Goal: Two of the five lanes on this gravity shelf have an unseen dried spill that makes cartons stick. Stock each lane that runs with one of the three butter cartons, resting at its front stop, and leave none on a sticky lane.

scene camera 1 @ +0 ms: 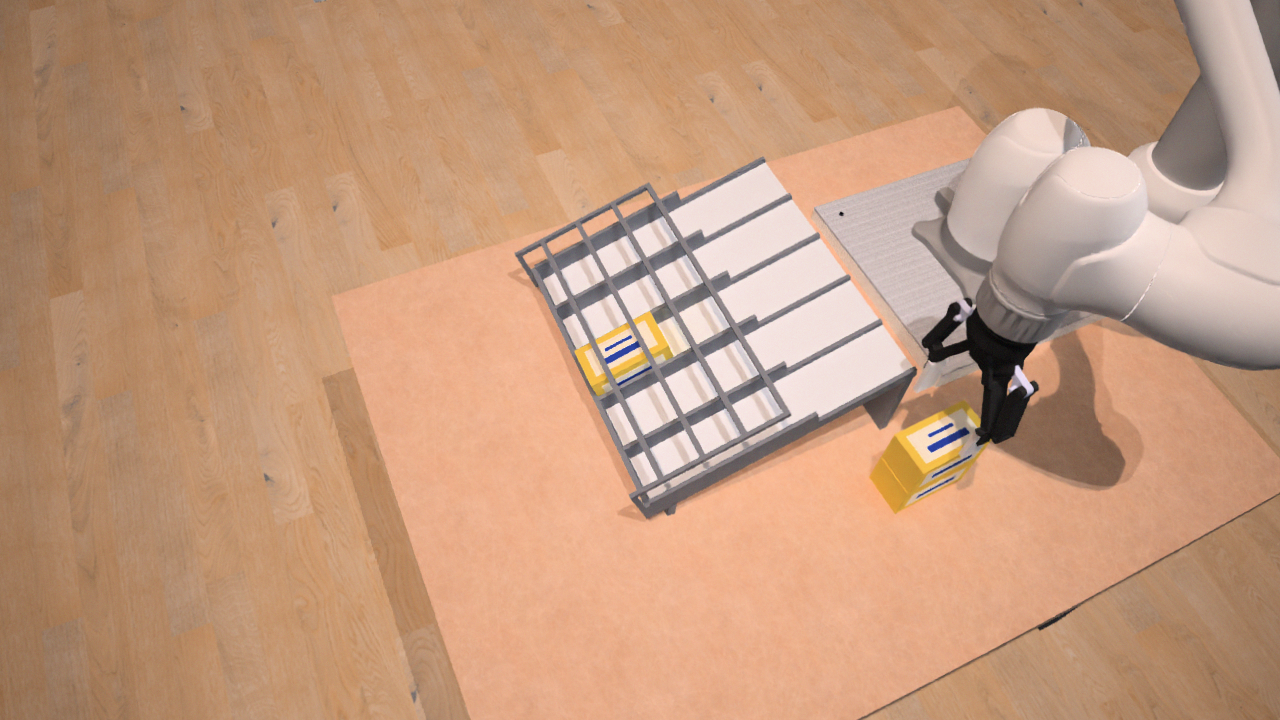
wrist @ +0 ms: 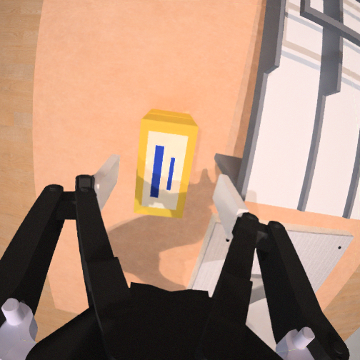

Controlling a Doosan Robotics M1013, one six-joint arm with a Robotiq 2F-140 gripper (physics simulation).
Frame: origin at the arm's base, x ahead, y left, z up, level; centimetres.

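Seen in the pictures: gripper, fingertip midpoint: (scene camera 1: 945,419); arm's base, link origin: (scene camera 1: 982,251).
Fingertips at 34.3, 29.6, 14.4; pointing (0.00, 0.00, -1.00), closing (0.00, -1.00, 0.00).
Note:
Pixels of each thing's top centre, then the offset from my fingertips to it, as dx, dy, dz. "*": a spot on its surface instead. Level surfaces: height alone.
- yellow butter carton, top centre: (scene camera 1: 627,339) +31.2, -29.8, -4.6
- gravity shelf, surface spot: (scene camera 1: 711,456) * +28.9, -8.5, -3.6
- upper carton, top centre: (scene camera 1: 944,435) -1.6, +0.4, -4.9
- lower carton, top centre: (scene camera 1: 929,457) -1.6, +0.4, -11.3
- orange mat, surface height: dz -17.7
One yellow butter carton (scene camera 1: 623,351) lies in the middle lane of the gravity shelf (scene camera 1: 711,456) (wrist: 256,120), against the front stop at the low end. Two more yellow cartons are stacked on the mat beside the shelf's rear corner; the upper carton (scene camera 1: 939,440) (wrist: 164,170) shows its white label and blue bars, and the lower carton (scene camera 1: 897,495) is under it. My gripper (scene camera 1: 956,404) (wrist: 168,177) is open and empty. It hangs over the stack, and in the wrist view its fingertips stand on either side of the upper carton with gaps between. Spill patches cannot be seen.
Grey bars (scene camera 1: 726,306) form an open grid over the shelf's front half; its rear half is uncovered. A grey base plate (scene camera 1: 881,241) (wrist: 312,255) lies behind the shelf, under the arm. The orange mat (scene camera 1: 537,608) (wrist: 100,75) lies on a wood floor.

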